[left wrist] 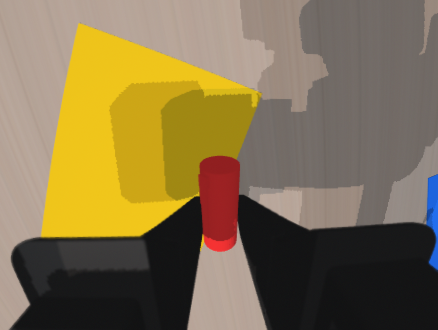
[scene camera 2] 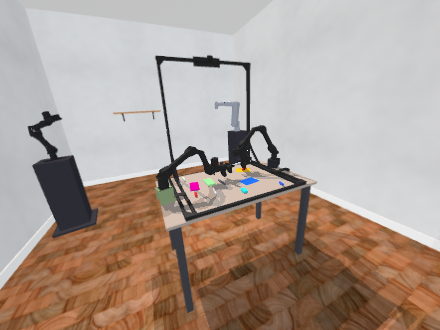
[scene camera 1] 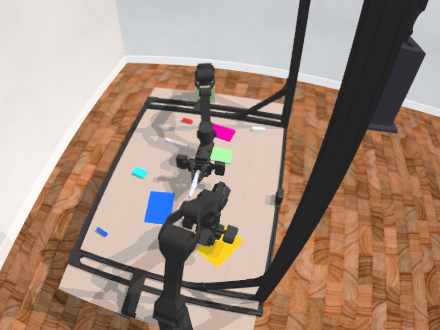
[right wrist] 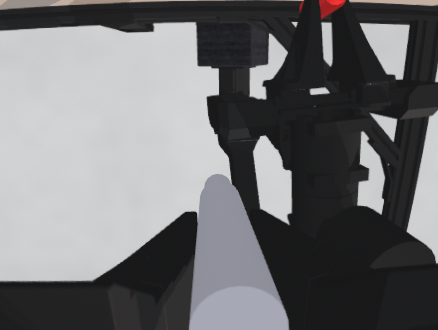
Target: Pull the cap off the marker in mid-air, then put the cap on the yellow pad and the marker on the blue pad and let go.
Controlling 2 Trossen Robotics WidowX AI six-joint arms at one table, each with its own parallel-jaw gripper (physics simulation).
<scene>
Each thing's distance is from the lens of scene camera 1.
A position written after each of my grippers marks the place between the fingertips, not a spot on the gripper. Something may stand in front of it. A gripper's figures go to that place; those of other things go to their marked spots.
my left gripper point(scene camera 1: 209, 237): 112 cm
my right gripper point(scene camera 1: 194, 182): 112 cm
blue pad point(scene camera 1: 160, 204): 123 cm
</scene>
